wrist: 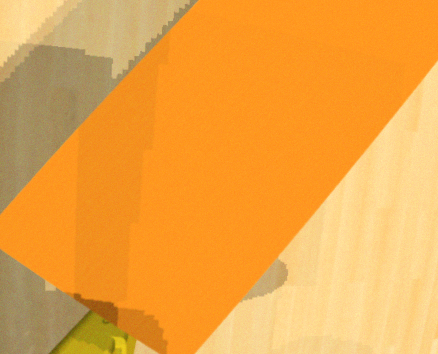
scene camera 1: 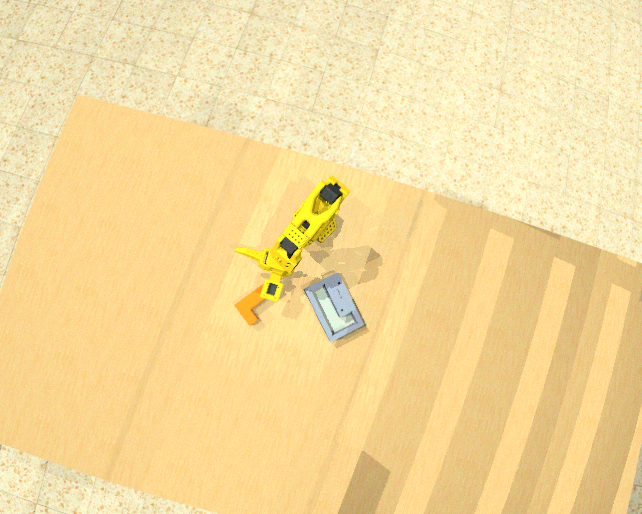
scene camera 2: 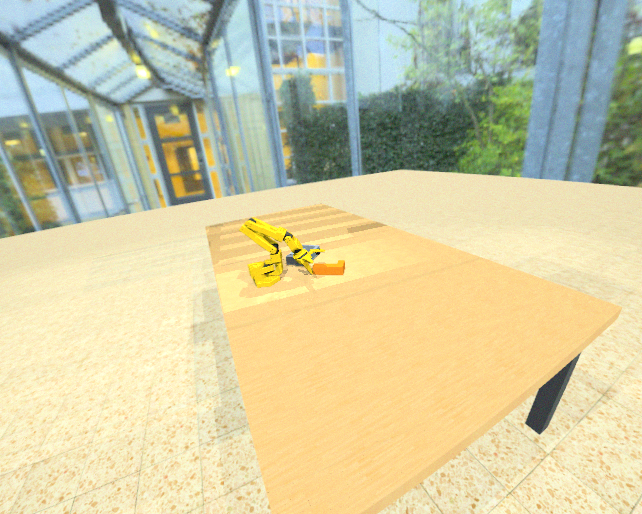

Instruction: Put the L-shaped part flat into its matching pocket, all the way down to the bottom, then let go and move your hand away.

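Where they show: hand, tool point: (wrist: 153, 292) (scene camera 2: 312, 273); arm's base, link origin: (scene camera 1: 312, 229) (scene camera 2: 271, 278).
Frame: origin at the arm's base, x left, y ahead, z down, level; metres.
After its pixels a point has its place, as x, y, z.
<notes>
The orange L-shaped part (scene camera 1: 247, 307) {-0.097, 0.226, -0.030} (scene camera 2: 329, 268) {-0.099, 0.192, -0.025} lies on the table, left of the grey pocket frame in scene camera 1. Its far portion runs under the wrist camera housing. It fills much of the wrist view (wrist: 225, 150). The pocket frame (scene camera 1: 357, 321) {0.161, 0.190, -0.036} (scene camera 2: 293, 261) {0.061, 0.112, -0.017} has a pale L-shaped recess, with no orange part in it. My gripper (scene camera 1: 251, 270) (scene camera 2: 317, 261) {-0.058, 0.141, -0.005} is open and empty, its moving jaw swung far out to the left in scene camera 1. The fixed jaw (wrist: 97, 336) {-0.049, 0.142, -0.021} shows at the lower left of the wrist view, partly hidden beneath the near end of the part.
The yellow arm's base (scene camera 1: 332, 192) (scene camera 2: 264, 274) {-0.011, -0.023, -0.030} stands near the table (scene camera 1: 176, 374) {-0.220, 0.428, 0.000} (scene camera 2: 407, 342) {-0.509, 0.181, 0.000} edge, behind the part and the frame. The frame stands a short way right of the wrist in scene camera 1. Shadows cross the wood.
</notes>
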